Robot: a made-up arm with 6 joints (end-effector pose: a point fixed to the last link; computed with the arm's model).
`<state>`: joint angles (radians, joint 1 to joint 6).
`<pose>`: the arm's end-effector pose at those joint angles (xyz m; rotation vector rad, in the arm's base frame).
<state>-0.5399 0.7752 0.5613 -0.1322 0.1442 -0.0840</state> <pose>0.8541 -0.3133 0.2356 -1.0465 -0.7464 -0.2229</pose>
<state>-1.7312 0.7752 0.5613 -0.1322 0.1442 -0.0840</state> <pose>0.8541 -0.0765 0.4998 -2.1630 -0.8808 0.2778</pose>
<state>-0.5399 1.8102 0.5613 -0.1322 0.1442 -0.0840</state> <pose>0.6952 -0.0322 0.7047 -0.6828 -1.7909 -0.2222</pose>
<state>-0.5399 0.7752 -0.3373 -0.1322 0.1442 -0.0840</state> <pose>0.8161 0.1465 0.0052 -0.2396 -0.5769 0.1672</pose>
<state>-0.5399 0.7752 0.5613 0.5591 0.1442 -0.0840</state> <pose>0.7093 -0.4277 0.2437 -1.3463 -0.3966 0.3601</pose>
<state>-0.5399 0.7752 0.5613 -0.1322 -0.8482 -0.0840</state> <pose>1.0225 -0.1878 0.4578 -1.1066 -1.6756 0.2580</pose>
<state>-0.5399 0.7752 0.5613 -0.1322 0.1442 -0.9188</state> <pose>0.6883 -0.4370 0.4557 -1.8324 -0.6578 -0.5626</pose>
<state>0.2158 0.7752 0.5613 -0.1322 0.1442 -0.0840</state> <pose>0.8541 -0.2573 0.0091 -0.3278 -0.5851 -0.4617</pose>
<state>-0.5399 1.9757 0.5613 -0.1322 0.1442 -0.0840</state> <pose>0.6217 -0.0012 0.7565 -0.6017 -1.9512 -0.2178</pose>
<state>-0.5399 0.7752 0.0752 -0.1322 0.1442 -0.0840</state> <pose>0.8742 -0.0800 0.0719 -0.6101 -0.6639 -0.0070</pose>
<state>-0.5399 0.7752 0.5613 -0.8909 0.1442 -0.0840</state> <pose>0.9973 -0.2421 0.3587 -0.6149 -1.0575 -0.8412</pose>
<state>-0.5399 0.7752 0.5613 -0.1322 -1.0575 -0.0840</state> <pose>1.0267 -0.1382 0.5027 -1.0944 -1.8682 0.3727</pose>
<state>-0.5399 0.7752 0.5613 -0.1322 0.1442 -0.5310</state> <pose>0.7777 -0.4082 0.3471 -1.4689 -0.7124 -0.4019</pose>
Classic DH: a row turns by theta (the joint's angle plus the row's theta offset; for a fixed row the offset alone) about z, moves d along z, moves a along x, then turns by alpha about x. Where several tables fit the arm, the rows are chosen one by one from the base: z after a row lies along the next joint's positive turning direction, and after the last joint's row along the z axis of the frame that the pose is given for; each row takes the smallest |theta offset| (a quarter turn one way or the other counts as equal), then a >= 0, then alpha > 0; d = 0 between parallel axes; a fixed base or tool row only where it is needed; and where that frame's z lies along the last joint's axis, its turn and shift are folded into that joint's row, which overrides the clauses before.
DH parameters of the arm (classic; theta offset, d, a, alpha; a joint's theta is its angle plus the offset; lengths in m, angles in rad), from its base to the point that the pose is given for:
base (fixed): 1.5708 0.193 0 1.5708
joint 1: 1.5708 0.2943 0.0094 -1.5708
joint 2: 0 0.0905 0.0715 -1.5708
joint 3: -1.5708 -0.4039 0.1264 -1.5708
joint 4: -1.5708 -0.2758 0.0268 1.5708
joint 5: 1.5708 0.1563 0.0475 -1.5708
joint 6: -1.5708 -0.0589 0.1132 -1.5708
tool (fixed): -1.5708 -0.3549 0 0

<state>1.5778 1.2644 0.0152 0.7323 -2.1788 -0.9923</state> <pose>0.5867 -0.5547 0.0477 -0.2989 1.6190 2.2510</pose>
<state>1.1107 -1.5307 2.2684 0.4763 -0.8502 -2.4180</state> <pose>0.7747 0.2226 0.1179 -1.1125 -2.6590 0.4940</pose>
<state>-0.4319 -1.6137 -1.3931 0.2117 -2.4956 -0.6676</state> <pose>0.2696 -0.2737 -0.3258 -1.3307 -0.7761 -1.5947</pose>
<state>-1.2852 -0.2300 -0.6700 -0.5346 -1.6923 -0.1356</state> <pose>0.9971 -0.3540 0.0642 -1.1808 -1.6030 -0.1010</pose>
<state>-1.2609 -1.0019 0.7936 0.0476 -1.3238 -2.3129</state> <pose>0.4728 -0.2364 0.6594 2.2591 0.7926 -0.6412</pose>
